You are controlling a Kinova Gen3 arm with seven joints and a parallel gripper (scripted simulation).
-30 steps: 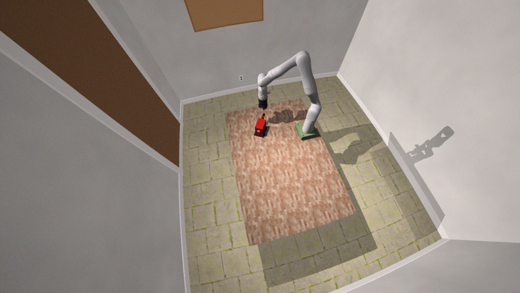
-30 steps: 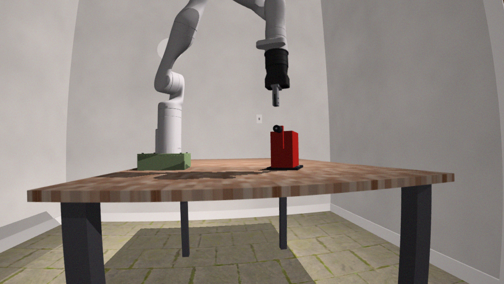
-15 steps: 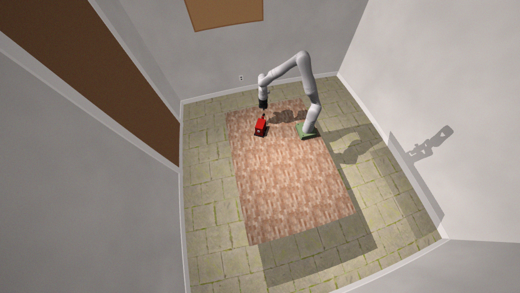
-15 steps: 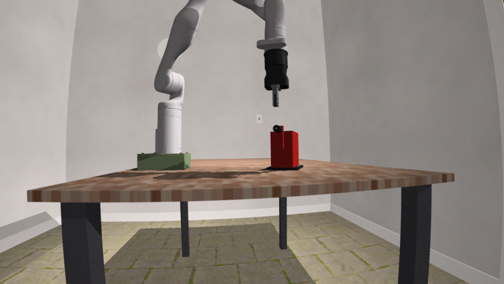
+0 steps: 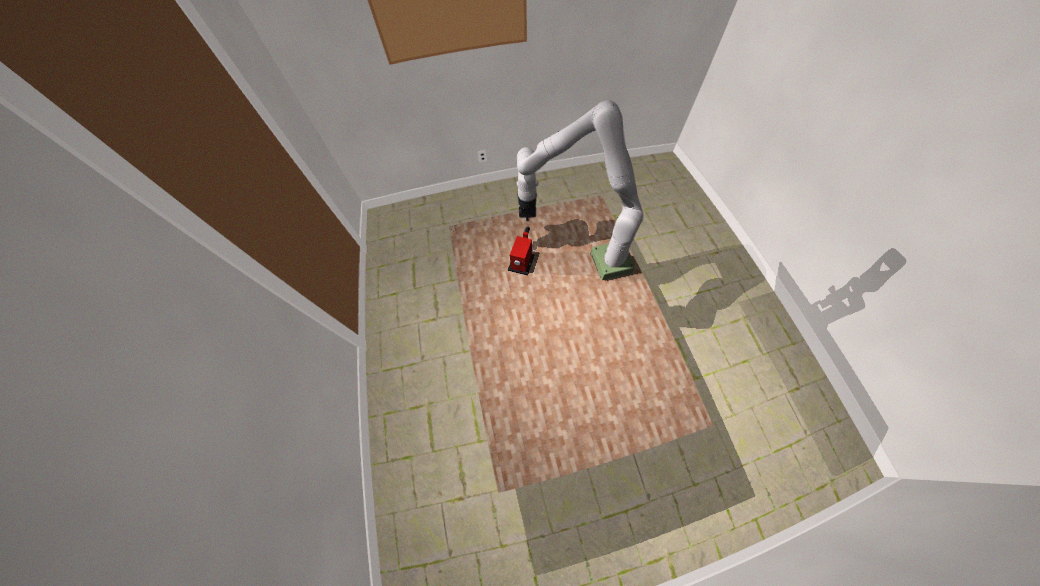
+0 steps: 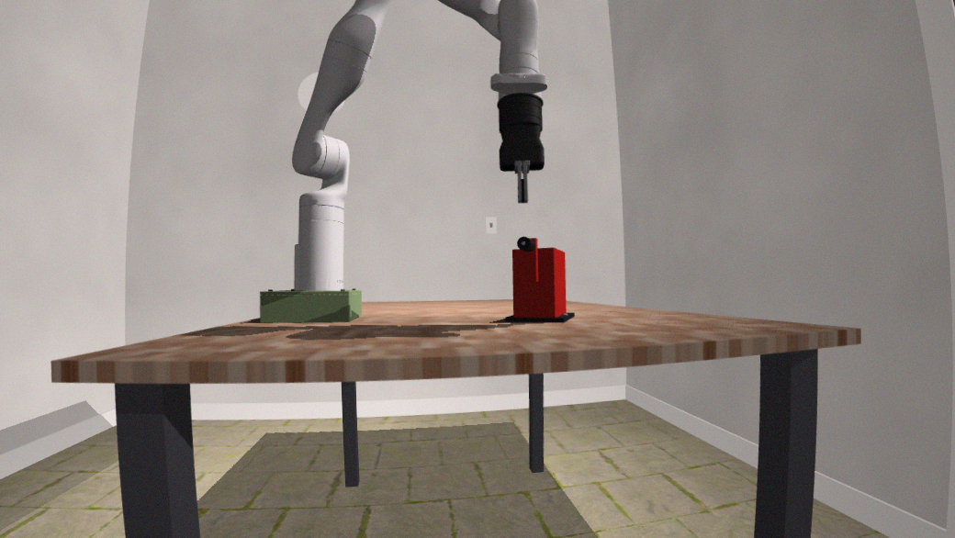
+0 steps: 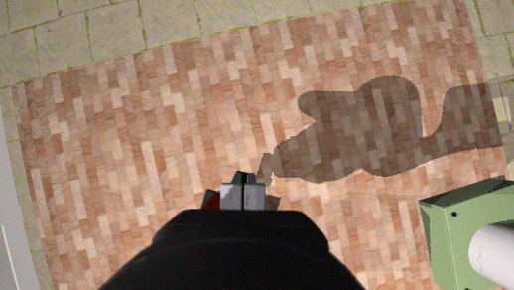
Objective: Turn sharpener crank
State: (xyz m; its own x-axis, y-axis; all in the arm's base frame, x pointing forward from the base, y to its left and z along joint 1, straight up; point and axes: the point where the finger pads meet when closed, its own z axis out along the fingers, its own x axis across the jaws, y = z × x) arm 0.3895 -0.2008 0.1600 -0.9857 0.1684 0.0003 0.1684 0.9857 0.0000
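Now: the dark handle 10 mm ahead of my hand, 10 mm to the left of it and 90 mm below it.
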